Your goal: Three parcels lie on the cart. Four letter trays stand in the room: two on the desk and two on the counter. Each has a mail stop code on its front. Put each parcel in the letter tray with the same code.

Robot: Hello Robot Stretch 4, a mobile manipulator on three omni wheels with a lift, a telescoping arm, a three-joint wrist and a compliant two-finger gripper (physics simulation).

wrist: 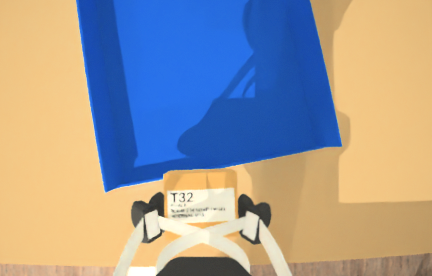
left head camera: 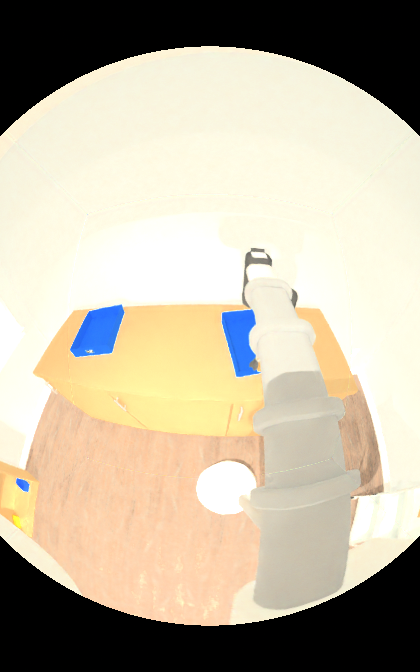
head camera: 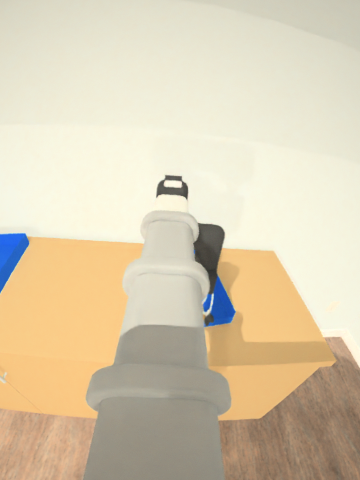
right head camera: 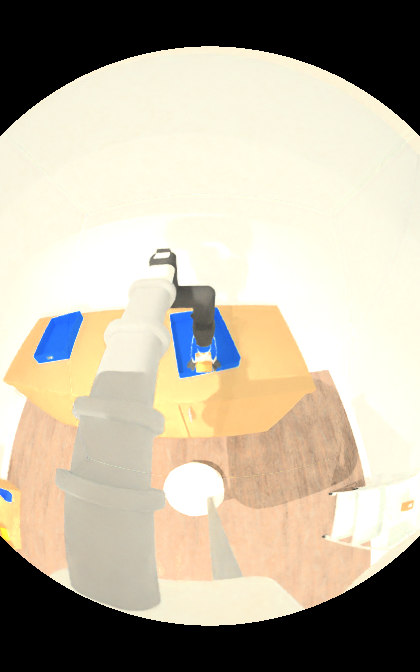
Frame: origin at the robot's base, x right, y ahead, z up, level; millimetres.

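Where they show: gripper, between the fingertips: (wrist: 201, 209).
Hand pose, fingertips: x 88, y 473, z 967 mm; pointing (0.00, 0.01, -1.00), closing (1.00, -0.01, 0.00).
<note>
Things, the pixels of their centre, and the offset from my fingertips. "pt": a spot on its surface instead. Level surfaces: height alone.
- orange-brown parcel, middle of its body: (wrist: 201, 200) dx -1, dy +13, dz +24 mm
- right blue letter tray, middle of its body: (wrist: 197, 25) (head camera: 186, 284) dx -8, dy +205, dz -52 mm
- left blue letter tray, a spot on its surface: (head camera: 9, 255) pt dx -824, dy +335, dz -84 mm
- wooden counter, height of its surface: dz -85 mm
My gripper (wrist: 201, 209) (right head camera: 204, 366) is shut on an orange-brown parcel (wrist: 200, 180) labelled T32. It holds the parcel above the counter at the near edge of the right blue letter tray (wrist: 180, 35) (right head camera: 229, 350) (left head camera: 235, 340) (head camera: 223, 306). In the wrist view the parcel's far edge overlaps the tray's front wall; most of the parcel shows on the near side of it. No parcel shows inside the visible part of this tray. The code on its front is hidden. The left blue letter tray (left head camera: 97, 330) (right head camera: 59, 337) (head camera: 9, 255) has a code too small to read.
Both trays stand on the wooden counter (head camera: 75, 300) (left head camera: 170, 350) against the wall. The white cart (right head camera: 345, 515) with an orange parcel (right head camera: 407, 505) stands at the right. A wooden piece of furniture with a small blue thing (left head camera: 22, 484) is at the far left. A white round object (right head camera: 192, 487) is on the floor.
</note>
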